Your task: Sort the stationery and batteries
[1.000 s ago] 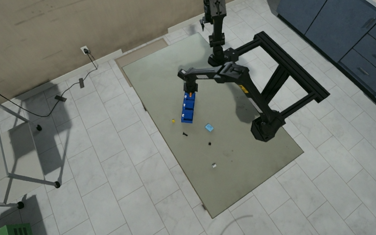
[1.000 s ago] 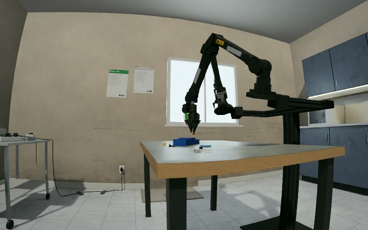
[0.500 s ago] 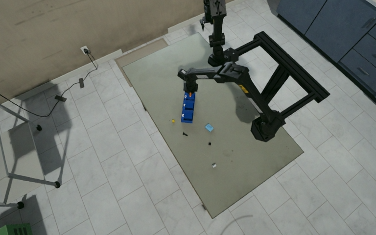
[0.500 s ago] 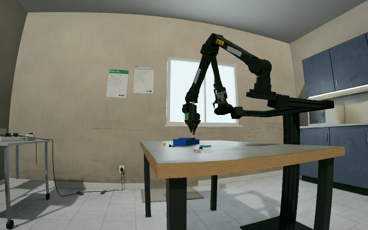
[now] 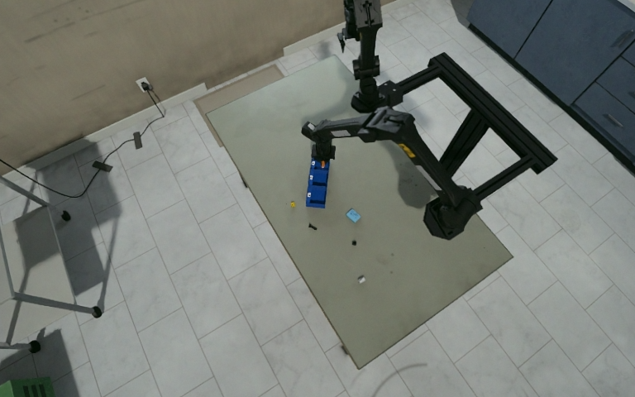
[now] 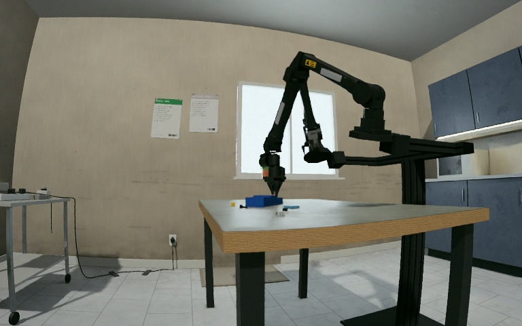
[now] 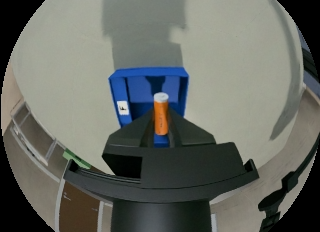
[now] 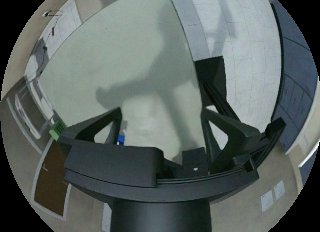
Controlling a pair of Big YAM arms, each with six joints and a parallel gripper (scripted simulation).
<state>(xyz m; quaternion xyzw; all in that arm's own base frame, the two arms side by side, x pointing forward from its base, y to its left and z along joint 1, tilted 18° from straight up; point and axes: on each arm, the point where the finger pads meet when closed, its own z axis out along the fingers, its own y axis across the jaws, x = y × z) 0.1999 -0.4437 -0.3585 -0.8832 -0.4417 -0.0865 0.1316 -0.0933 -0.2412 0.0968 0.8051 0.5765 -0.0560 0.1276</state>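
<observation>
The light blue pad is 20 mm behind my left hand, 280 mm to the left of it and 40 mm below it. The rest, counted from my left hand: yellow piece (200 mm ahead, 130 mm to the left, 40 mm below); then orange battery (right at my left hand); then blue three-compartment bin row (50 mm ahead, 70 mm to the left, 20 mm below).
</observation>
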